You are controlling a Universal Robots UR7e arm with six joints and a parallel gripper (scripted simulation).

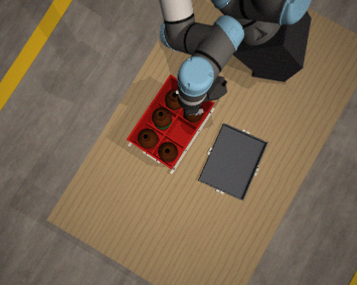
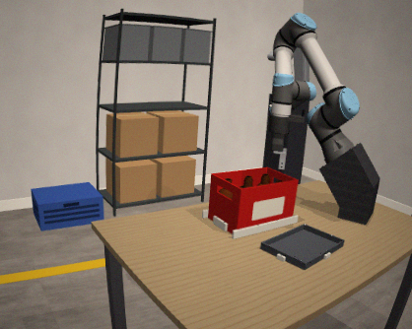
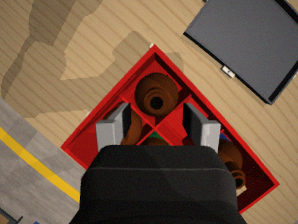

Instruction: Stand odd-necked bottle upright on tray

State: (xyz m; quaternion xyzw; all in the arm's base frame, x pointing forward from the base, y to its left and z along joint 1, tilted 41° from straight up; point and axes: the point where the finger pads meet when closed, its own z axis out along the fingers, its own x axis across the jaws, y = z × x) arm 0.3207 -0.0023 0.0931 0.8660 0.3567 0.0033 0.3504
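Right now my hand is 150 mm above the red crate, 80 mm short of it and 50 mm to the left of it. From my hand the other things lie so: dark grey tray 230 mm to the left, 220 mm below, 90 mm ahead.
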